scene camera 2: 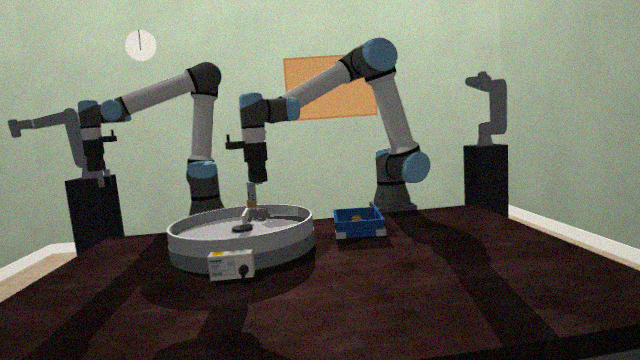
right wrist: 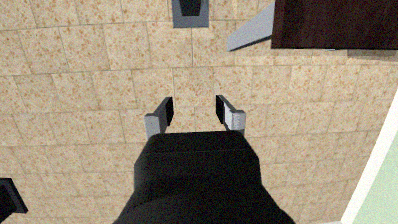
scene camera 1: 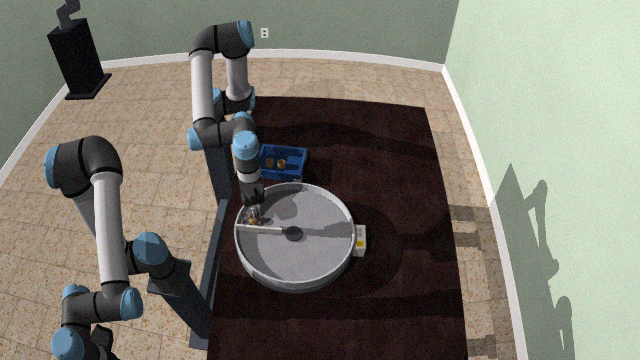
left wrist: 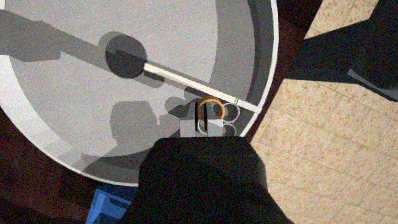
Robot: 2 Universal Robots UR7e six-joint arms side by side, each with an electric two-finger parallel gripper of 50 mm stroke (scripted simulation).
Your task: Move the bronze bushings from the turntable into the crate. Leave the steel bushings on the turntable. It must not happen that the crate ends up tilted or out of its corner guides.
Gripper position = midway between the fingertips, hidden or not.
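Scene camera 1 gives you a blue crate [scene camera 1: 294, 158]. On scene camera 2 there's the crate [scene camera 2: 372, 220] again, along with the left gripper [scene camera 2: 252, 201] and the right gripper [scene camera 2: 105, 185]. The left wrist view has the left gripper [left wrist: 200, 110] in it. The right wrist view has the right gripper [right wrist: 194, 104]. The blue crate is out of frame in the right wrist view.
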